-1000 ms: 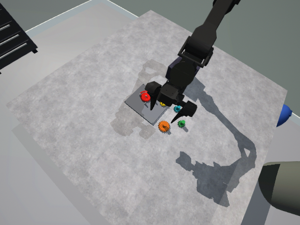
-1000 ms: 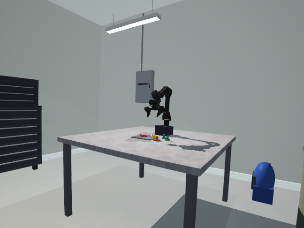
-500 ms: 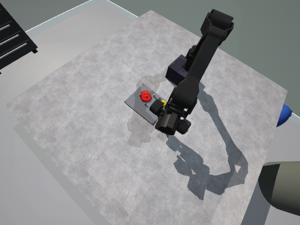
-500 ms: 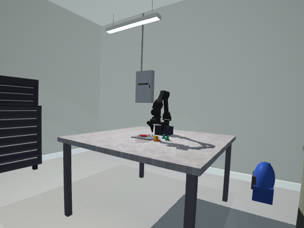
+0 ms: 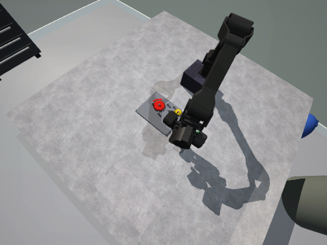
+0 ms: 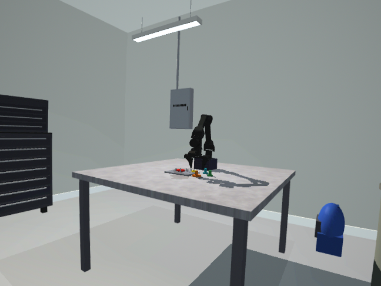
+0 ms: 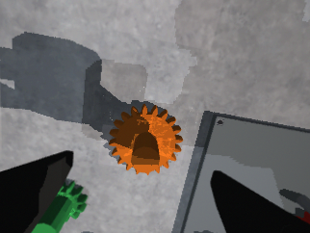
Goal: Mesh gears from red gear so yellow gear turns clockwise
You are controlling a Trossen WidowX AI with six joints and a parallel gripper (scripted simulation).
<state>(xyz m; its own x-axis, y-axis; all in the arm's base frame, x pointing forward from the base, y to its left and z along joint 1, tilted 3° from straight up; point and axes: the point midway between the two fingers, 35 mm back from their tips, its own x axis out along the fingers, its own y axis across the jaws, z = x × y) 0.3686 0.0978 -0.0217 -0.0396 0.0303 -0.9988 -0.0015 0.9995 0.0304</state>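
Now: gripper tip 40 mm above the orange gear. Round my gripper tip: green gear (80 mm behind, 70 mm to the left, 40 mm below); then yellow gear (110 mm behind, 80 mm to the right, 40 mm below); then teal gear (140 mm behind, 40 mm below).
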